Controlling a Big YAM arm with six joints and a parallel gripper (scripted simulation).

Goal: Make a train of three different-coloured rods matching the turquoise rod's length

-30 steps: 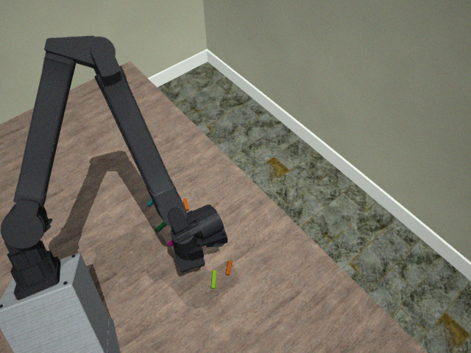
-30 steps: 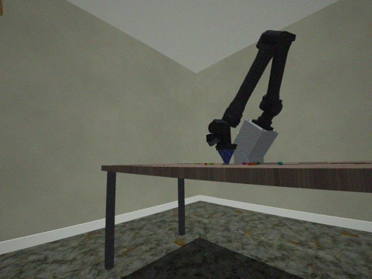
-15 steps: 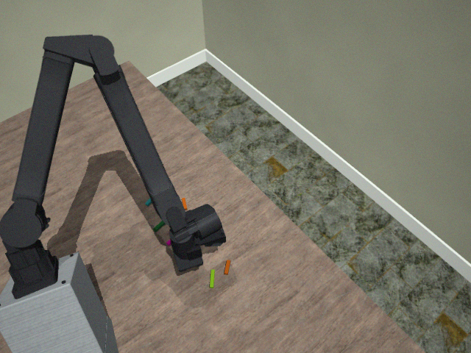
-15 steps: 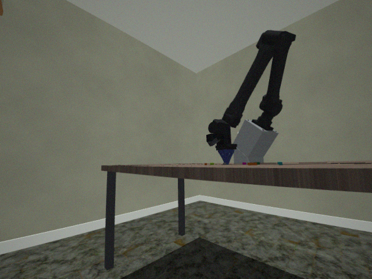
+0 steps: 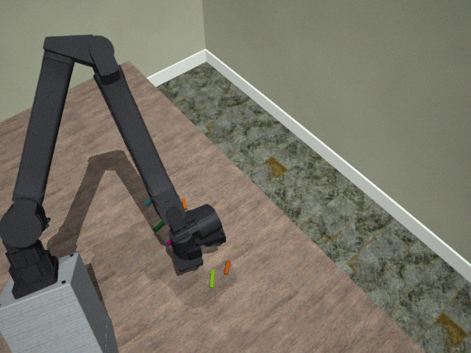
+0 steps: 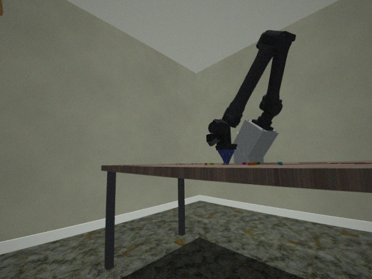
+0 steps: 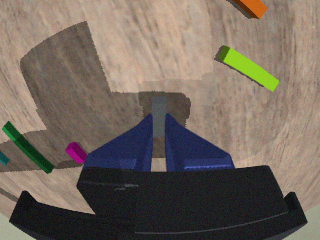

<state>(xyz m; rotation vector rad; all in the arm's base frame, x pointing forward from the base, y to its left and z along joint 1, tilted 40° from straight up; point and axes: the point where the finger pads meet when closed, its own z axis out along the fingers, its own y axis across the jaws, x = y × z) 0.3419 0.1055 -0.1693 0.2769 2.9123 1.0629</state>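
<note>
My hand is 9 cm to the right of the magenta rod, 3 cm past it and 1 cm above it. Round my hand: lime rod: 7 cm to the right, 4 cm ahead, 1 cm below; grey rod: 1 cm below; green rod: 16 cm to the left, 2 cm behind, 1 cm below.
</note>
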